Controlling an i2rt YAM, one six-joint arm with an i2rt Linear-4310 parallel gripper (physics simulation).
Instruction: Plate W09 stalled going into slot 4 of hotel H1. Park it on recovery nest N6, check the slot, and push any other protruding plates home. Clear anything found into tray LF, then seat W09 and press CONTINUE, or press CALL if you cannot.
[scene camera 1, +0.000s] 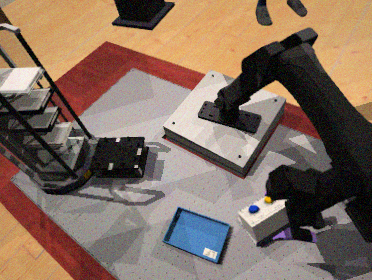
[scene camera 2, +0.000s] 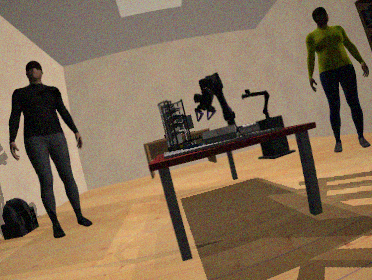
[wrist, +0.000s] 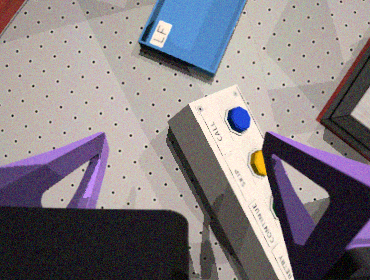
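Seen in the pictures: gripper, fingertip midpoint: (scene camera 1: 270, 216) (scene camera 2: 203, 120) (wrist: 185, 140); arm's base at its link origin: (scene camera 1: 228, 117).
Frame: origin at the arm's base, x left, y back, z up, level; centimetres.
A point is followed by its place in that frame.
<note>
My gripper (scene camera 1: 296, 235) (scene camera 2: 205, 116) @(z 9.7, x 21.3, y -31.7 cm) (wrist: 185, 140) @(z 9.7, x 21.3, y -31.7 cm) is open and empty, above the button box (scene camera 1: 265, 222) @(z 1.6, x 20.6, y -30.3 cm) (wrist: 231, 156) @(z 1.8, x 20.7, y -27.0 cm). In the wrist view its right finger overlaps the box and partly hides the green button. The blue button (scene camera 1: 254, 209) @(z 1.3, x 17.1, y -28.0 cm) (wrist: 239, 120) @(z 1.2, x 17.1, y -27.7 cm) is by CALL and the yellow button (scene camera 1: 268, 199) @(z 1.1, x 19.6, y -24.0 cm) (wrist: 257, 163) @(z 1.5, x 20.2, y -24.3 cm) by SKIP. Blue tray LF (scene camera 1: 195, 234) @(z -5.7, x 4.2, y -37.9 cm) (wrist: 197, 32) @(z -5.7, x 7.5, y -36.6 cm) lies beside the box, with nothing visible in it. Hotel H1 (scene camera 1: 56, 188) @(z -2.1, x -41.8, y -43.1 cm) (scene camera 2: 164, 122) @(z 21.5, x -44.2, y -43.4 cm) stands at left, holding several plates; W09 and slot 4 cannot be identified. A black nest block (scene camera 1: 120, 155) @(z 0.1, x -27.0, y -25.9 cm) beside it shows no plate; its label is illegible.
The arm's base plate (scene camera 1: 240, 119) @(z 0.8, x 4.1, y -0.4 cm) sits on a raised white platform (scene camera 1: 192, 112) @(z 0.4, x -12.3, y -2.1 cm). The grey perforated mat (scene camera 1: 127, 90) @(z -5.9, x -47.4, y 5.8 cm) has a red table border (scene camera 1: 100, 60) @(z -7.2, x -75.1, y 21.5 cm). Another dark arm (scene camera 2: 266, 100) stands beyond the table. Two people (scene camera 2: 40, 112) (scene camera 2: 330, 52) stand in the room.
</note>
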